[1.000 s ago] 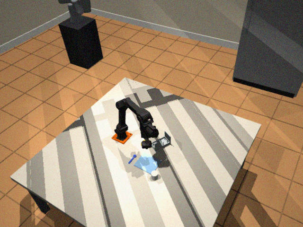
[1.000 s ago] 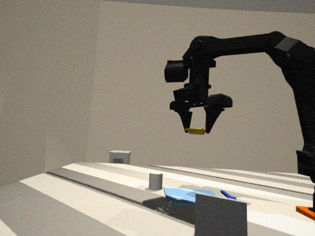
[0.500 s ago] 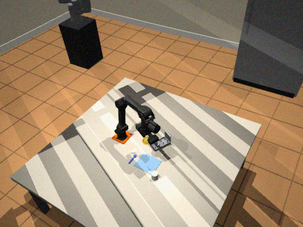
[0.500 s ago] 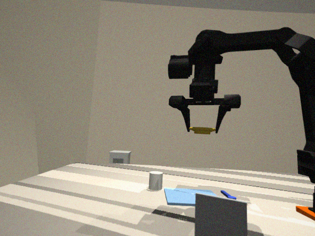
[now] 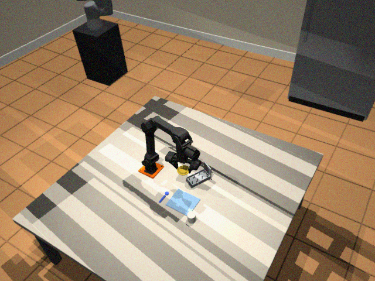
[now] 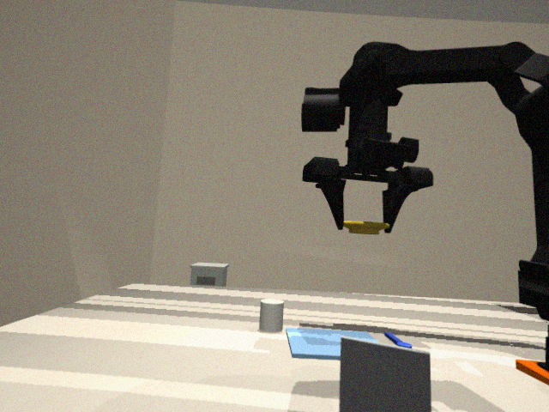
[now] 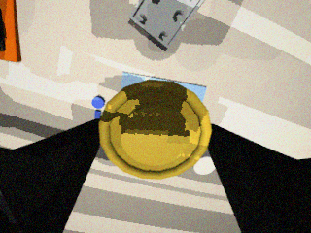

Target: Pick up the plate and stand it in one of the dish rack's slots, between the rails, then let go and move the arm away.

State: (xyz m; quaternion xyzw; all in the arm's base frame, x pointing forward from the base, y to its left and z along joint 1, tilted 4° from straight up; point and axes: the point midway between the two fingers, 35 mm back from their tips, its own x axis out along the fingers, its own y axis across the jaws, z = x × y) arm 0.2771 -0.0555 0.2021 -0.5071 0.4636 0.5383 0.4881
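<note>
Right now my gripper tip is 2 cm short of the grey dish rack, 13 cm to the right of it and 16 cm above it. Also, from my gripper tip: blue spoon (9 cm behind, 8 cm to the right, 18 cm below); then light blue cloth (2 cm ahead, 7 cm to the right, 18 cm below); then plate (1 cm above).
</note>
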